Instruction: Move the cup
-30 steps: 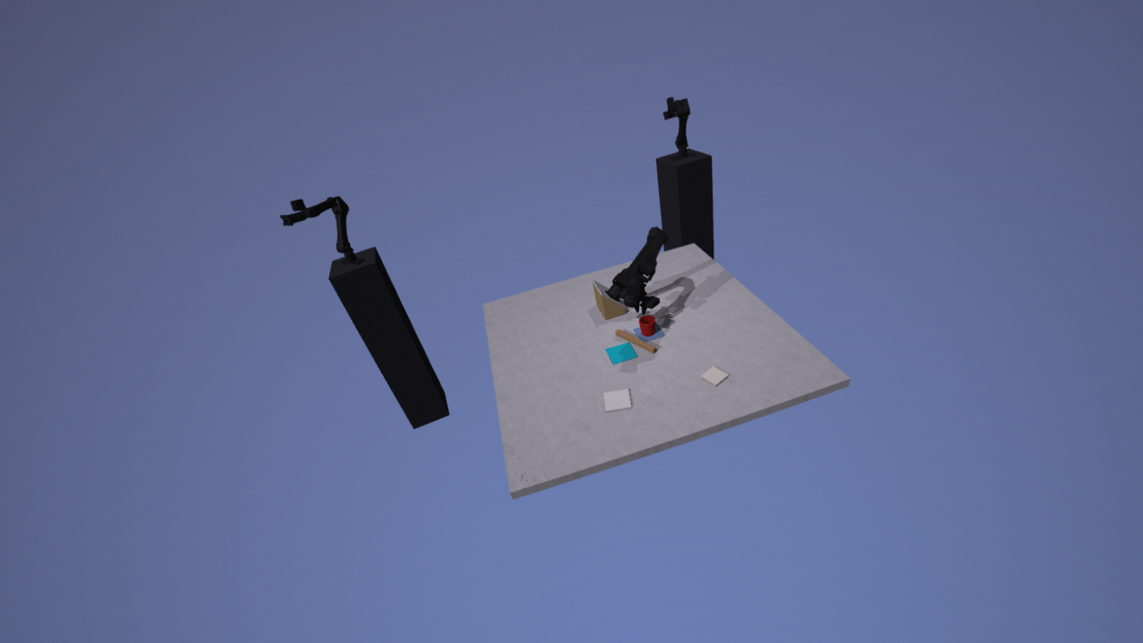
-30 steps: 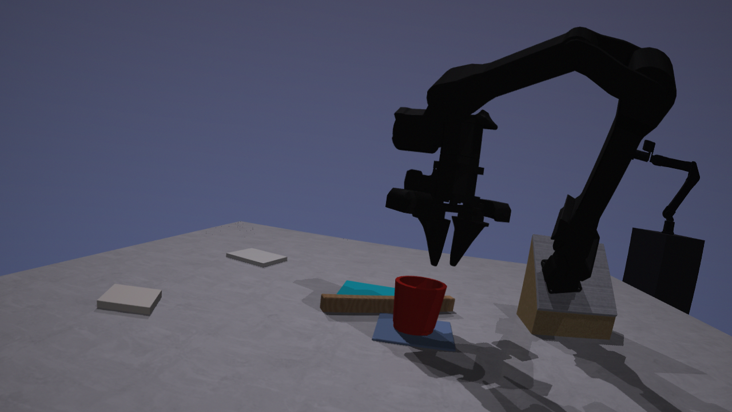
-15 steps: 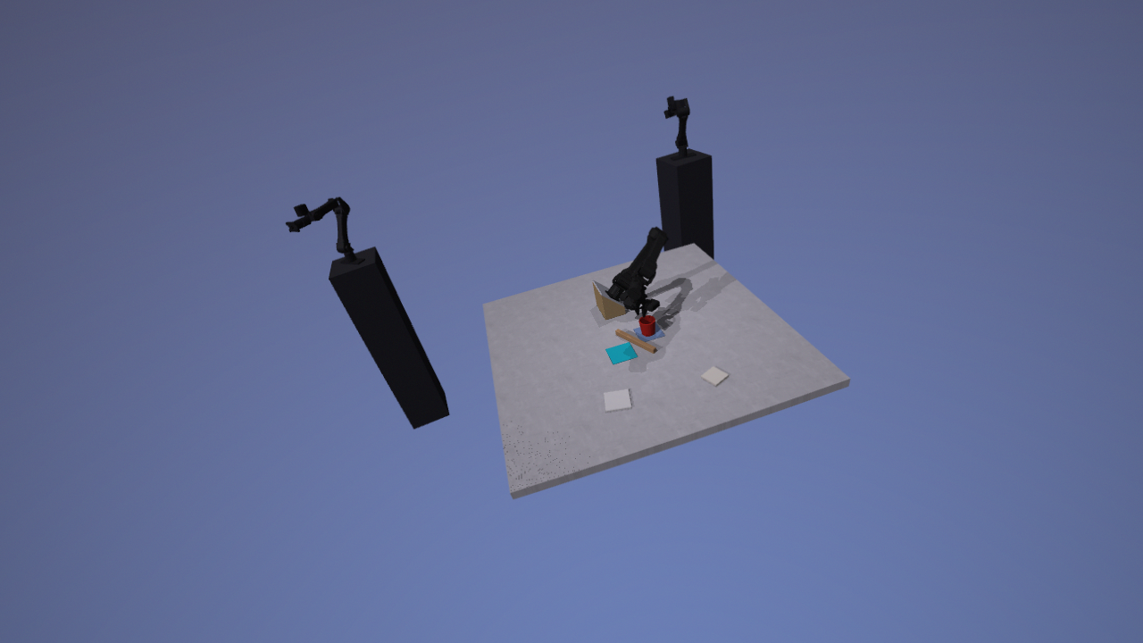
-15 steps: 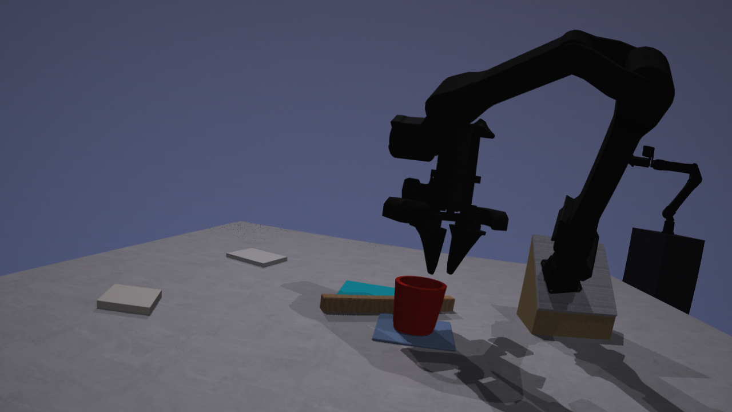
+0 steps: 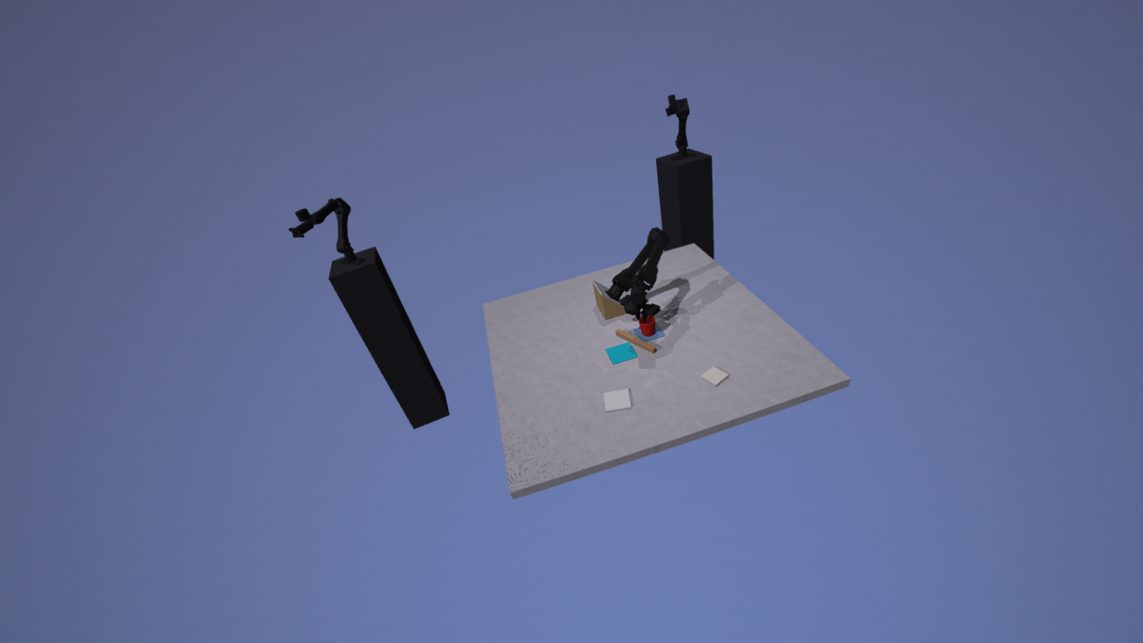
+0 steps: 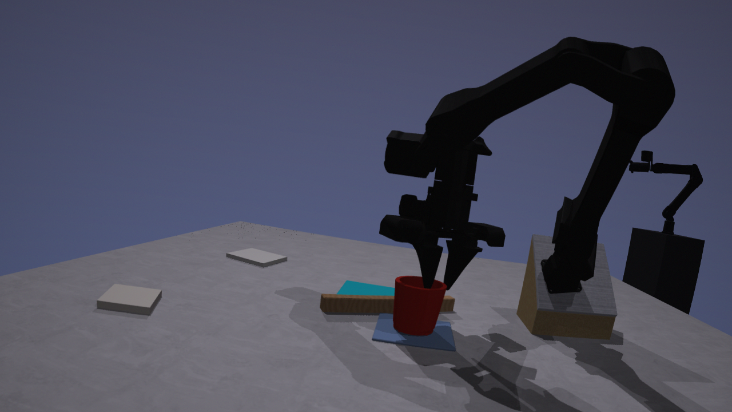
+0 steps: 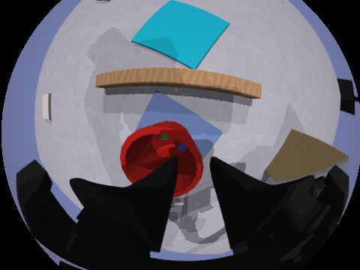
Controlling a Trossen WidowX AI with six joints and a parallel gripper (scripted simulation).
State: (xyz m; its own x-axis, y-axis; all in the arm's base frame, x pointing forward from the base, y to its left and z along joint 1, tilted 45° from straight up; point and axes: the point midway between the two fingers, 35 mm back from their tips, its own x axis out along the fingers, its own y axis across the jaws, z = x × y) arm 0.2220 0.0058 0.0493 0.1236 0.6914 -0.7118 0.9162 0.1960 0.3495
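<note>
Now: the red cup 30 mm ahead of my gripper tip, 10 mm to the left of it and 20 mm below it. From my gripper tip the other things lie so: wooden bar (50 mm ahead, 70 mm to the right, 60 mm below); dull blue pad (20 mm ahead, 20 mm to the left, 70 mm below); teal pad (80 mm ahead, 150 mm to the right, 70 mm below).
</note>
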